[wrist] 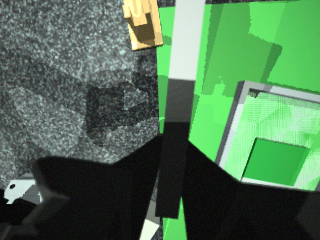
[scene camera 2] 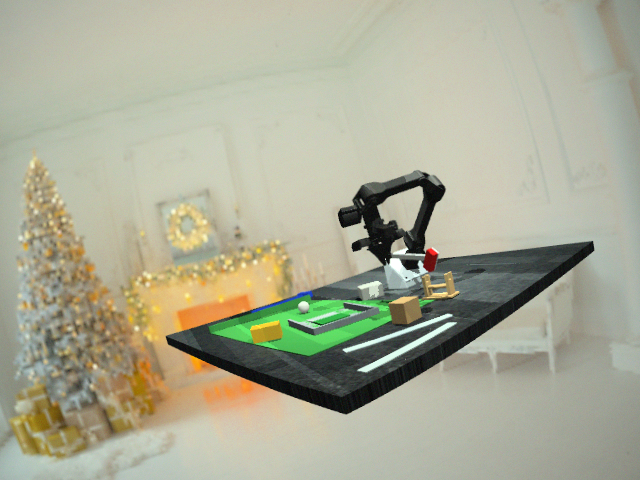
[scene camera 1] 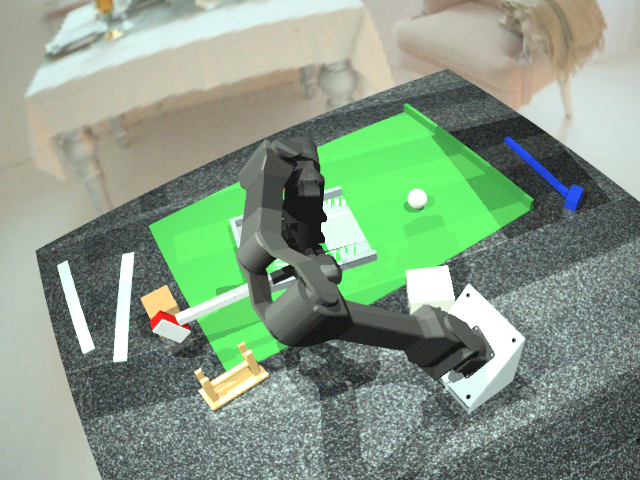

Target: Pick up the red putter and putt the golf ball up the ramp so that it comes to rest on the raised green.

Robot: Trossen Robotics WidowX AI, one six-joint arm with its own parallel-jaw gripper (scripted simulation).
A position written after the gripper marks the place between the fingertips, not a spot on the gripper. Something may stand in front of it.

Labels:
The gripper (scene camera 1: pixel 299 280) holds a red putter.

